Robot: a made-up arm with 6 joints. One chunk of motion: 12 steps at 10 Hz.
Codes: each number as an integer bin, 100 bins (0 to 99) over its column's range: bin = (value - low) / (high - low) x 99, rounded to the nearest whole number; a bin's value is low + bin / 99 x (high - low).
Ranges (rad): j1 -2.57..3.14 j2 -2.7..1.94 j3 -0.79..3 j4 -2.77..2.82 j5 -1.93..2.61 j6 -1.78..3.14
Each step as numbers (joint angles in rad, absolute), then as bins.
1 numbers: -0.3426 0.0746 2.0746 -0.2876 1.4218 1.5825
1 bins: 39 59 75 44 73 68
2 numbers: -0.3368 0.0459 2.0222 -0.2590 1.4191 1.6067
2 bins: 39 59 73 44 73 68
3 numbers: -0.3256 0.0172 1.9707 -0.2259 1.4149 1.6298
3 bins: 39 58 72 45 73 69
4 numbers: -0.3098 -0.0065 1.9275 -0.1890 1.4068 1.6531
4 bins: 39 57 71 46 73 69
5 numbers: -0.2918 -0.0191 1.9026 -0.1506 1.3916 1.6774
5 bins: 39 57 70 46 72 70
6 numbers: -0.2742 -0.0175 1.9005 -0.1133 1.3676 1.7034
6 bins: 40 57 70 47 72 70
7 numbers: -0.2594 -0.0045 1.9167 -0.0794 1.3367 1.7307
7 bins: 40 58 71 48 71 71
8 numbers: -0.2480 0.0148 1.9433 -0.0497 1.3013 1.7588
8 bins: 40 58 71 48 70 71
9 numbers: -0.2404 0.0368 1.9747 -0.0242 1.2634 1.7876
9 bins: 40 58 72 49 70 72
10 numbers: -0.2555 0.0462 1.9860 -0.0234 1.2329 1.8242
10 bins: 40 59 73 49 69 73
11 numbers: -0.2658 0.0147 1.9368 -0.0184 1.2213 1.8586
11 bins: 40 58 71 49 69 73
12 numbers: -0.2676 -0.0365 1.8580 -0.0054 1.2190 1.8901
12 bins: 40 57 69 49 69 74
